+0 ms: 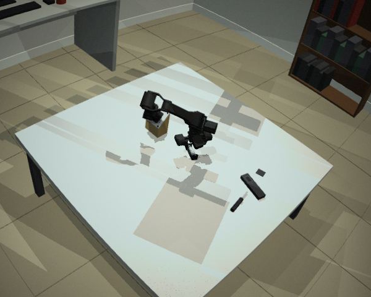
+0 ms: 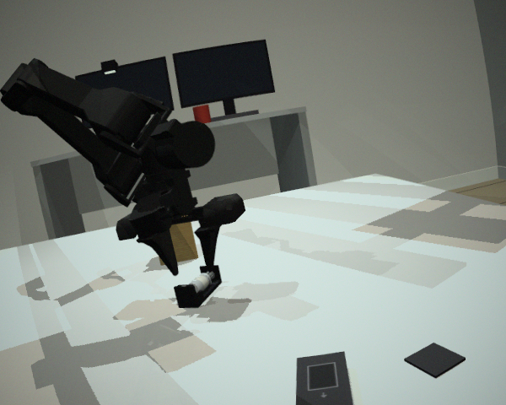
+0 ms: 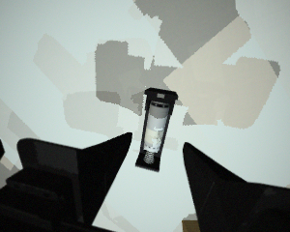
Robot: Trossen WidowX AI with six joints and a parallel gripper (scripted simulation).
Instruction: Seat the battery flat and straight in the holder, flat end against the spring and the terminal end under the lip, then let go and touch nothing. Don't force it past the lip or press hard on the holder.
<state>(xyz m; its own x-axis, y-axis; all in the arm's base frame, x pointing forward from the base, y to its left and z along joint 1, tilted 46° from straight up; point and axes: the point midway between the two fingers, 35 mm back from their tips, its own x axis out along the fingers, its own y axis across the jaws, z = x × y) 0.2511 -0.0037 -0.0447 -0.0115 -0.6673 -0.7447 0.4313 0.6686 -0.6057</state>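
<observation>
The battery lies 2 cm below my gripper tip and 1 cm ahead of it. Round my gripper tip: black-handled screwdriver 38 cm ahead, 4 cm to the right, 2 cm below; then black battery cover 33 cm ahead, 20 cm to the left, 3 cm below; then black remote control 36 cm ahead, 8 cm to the left, 2 cm below.
</observation>
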